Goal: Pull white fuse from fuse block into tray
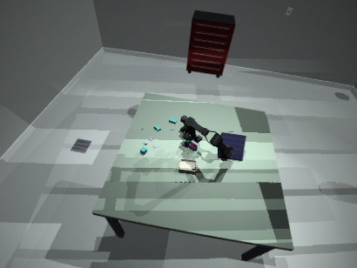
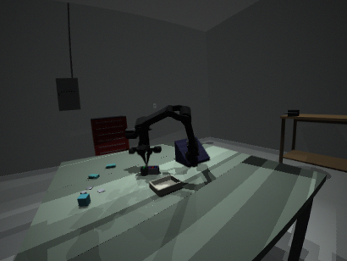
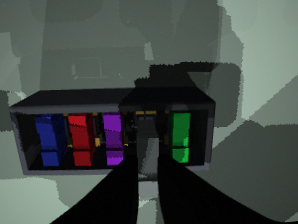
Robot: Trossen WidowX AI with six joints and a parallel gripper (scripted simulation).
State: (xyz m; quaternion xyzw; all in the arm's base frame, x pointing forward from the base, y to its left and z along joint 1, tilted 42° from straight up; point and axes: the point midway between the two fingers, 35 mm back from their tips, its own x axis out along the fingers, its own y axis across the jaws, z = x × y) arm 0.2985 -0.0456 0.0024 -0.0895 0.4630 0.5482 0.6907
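Now: the tray 210 mm to the left of my gripper tip, 60 mm below it and 10 mm behind it.
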